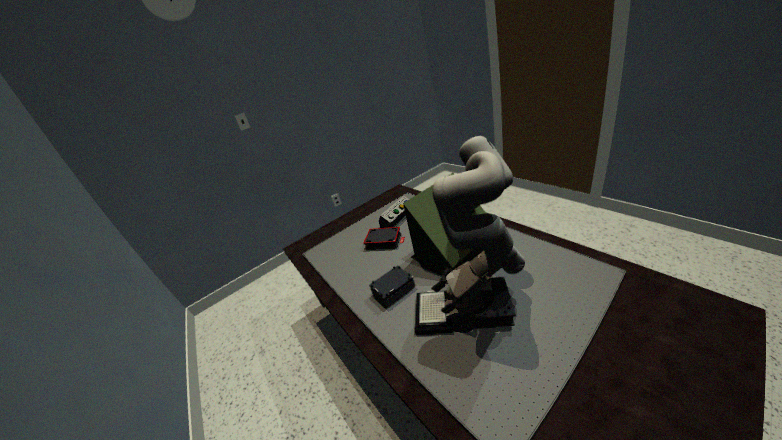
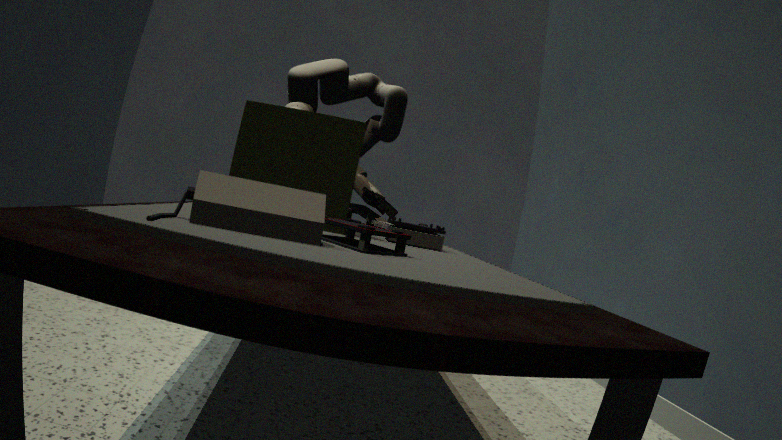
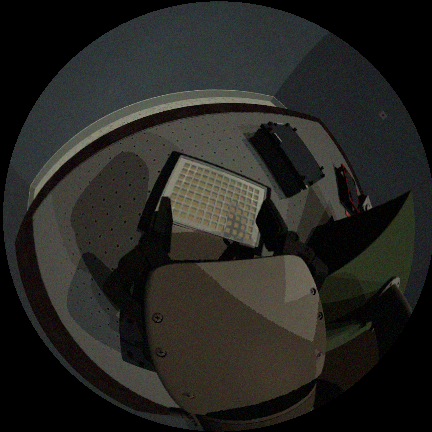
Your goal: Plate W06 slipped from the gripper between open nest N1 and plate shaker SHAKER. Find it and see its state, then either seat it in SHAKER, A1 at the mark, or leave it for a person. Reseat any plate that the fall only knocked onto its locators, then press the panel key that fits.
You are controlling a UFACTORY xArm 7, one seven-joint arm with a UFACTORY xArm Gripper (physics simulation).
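Frame: origin at the arm's base, x back, y right, z up, level; metres.
Seen in the pictures: gripper, fingertip midpoint: (image 1: 438, 300) (image 2: 390, 213) (image 3: 217, 208); arm's base at its link origin: (image 2: 284, 150).
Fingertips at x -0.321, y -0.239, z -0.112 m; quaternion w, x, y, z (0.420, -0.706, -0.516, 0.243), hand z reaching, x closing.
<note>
Offsets run from my fingertips to a thing's top centre. "spot": to the spot under its first point. Level surfaces: height alone.
A white well plate @(dy +0.017, dx -0.018, dz -0.030 m) (image 1: 430, 307) (image 3: 209, 197) with amber-filled wells lies on a low black nest @(dy +0.016, dx -0.017, dz -0.041 m) (image 1: 428, 328) (image 3: 158, 181) near the mat's front edge. I cannot tell whether it sits flat or rides on the nest's locators. My gripper (image 1: 443, 298) (image 3: 217, 208) (image 2: 382, 210) is open and low over the plate, with one finger beside each short end and nothing held. A black box-shaped device @(spot: dy +0.191, dx -0.073, dz -0.015 m) (image 1: 391, 284) (image 3: 287, 158) with pins on its top rim stands empty to the plate's left. A key panel @(dy +0.653, dx +0.243, dz +0.014 m) (image 1: 392, 213) (image 2: 256, 205) sits at the mat's far corner.
A red-framed nest @(dy +0.527, dx +0.073, dz -0.023 m) (image 1: 381, 236) (image 3: 349, 189) (image 2: 366, 229) stands in front of the panel. The green pedestal (image 1: 431, 218) (image 2: 298, 150) that bears the arm rises behind the gripper. Another black nest @(dy -0.097, dx +0.144, dz -0.005 m) (image 1: 495, 312) lies under the arm, to the right of the plate. The grey perforated mat @(dz -0.069 m) (image 1: 546, 328) covers the dark wood table @(dz -0.082 m) (image 1: 655, 355).
</note>
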